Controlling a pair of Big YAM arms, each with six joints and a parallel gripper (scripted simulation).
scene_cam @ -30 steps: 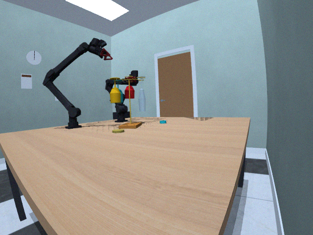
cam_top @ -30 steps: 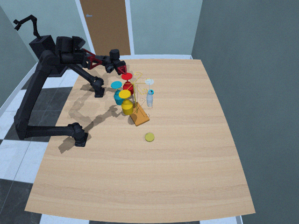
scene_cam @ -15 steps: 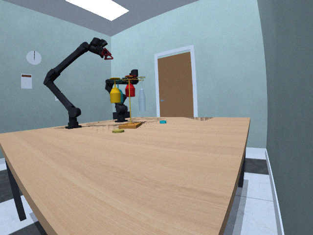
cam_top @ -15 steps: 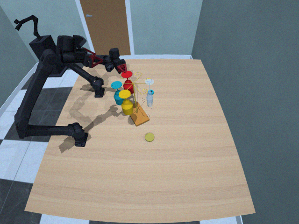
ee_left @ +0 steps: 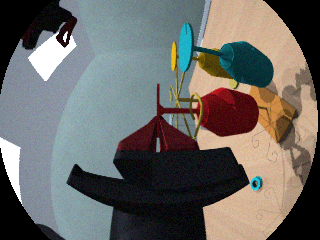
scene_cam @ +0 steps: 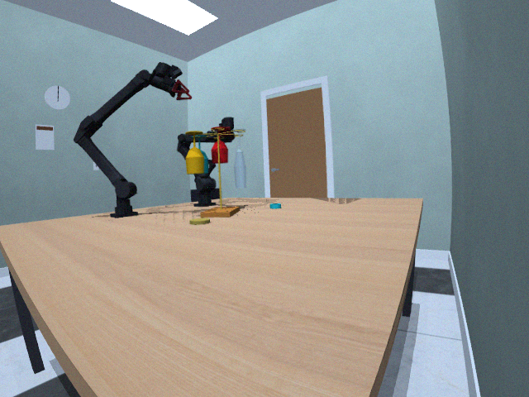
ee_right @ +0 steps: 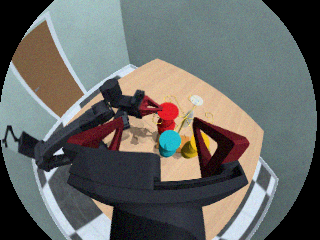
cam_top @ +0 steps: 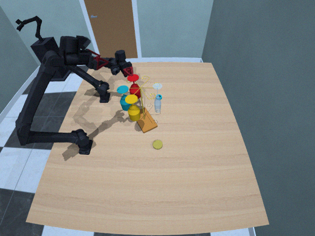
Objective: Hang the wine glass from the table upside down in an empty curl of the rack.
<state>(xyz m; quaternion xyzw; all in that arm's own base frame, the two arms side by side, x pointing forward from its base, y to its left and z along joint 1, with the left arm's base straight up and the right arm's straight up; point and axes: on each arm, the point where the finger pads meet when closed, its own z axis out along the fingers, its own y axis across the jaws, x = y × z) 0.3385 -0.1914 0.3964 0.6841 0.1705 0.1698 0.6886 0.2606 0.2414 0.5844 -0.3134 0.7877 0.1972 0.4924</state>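
The red wine glass lies 7 cm below my left hand, 3 cm to the right of it and 1 cm ahead of it. The rest, counted from my left hand: yellow glass: 18 cm to the right, 11 cm below, 3 cm ahead; then teal glass: 11 cm below, 10 cm to the right, 4 cm behind; then clear glass: 18 cm ahead, 14 cm below, 6 cm to the right.
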